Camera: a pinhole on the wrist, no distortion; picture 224 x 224 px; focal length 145.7 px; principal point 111.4 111.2 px. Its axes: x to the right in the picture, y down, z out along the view. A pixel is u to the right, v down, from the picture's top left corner.
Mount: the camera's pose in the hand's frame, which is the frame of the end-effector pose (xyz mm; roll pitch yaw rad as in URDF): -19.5 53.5 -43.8 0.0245 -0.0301 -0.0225
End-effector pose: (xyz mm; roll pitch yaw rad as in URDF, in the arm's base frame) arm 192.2 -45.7 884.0 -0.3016 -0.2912 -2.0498
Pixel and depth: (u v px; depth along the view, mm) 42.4 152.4 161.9
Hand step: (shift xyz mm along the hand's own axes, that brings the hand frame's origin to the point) -100.1 97.1 116.8
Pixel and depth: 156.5 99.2 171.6
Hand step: 28.0 34.1 128.9
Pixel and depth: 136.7 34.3 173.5
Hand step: 3.3 -42.8 128.2
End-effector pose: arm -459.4 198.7 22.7 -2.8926 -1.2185 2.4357
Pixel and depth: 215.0 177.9 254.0
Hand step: 155.7 159.6 218.3
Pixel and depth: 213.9 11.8 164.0
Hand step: 88.3 -64.8 120.8
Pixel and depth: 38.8 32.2 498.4
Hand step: -288.8 -222.9 440.1
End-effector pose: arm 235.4 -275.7 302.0 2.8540 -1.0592 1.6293
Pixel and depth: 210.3 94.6 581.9
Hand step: 355.9 -35.5 547.9
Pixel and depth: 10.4 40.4 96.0
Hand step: -90.0 6.1 49.0
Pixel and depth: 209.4 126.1 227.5
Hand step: 126.9 67.9 188.7
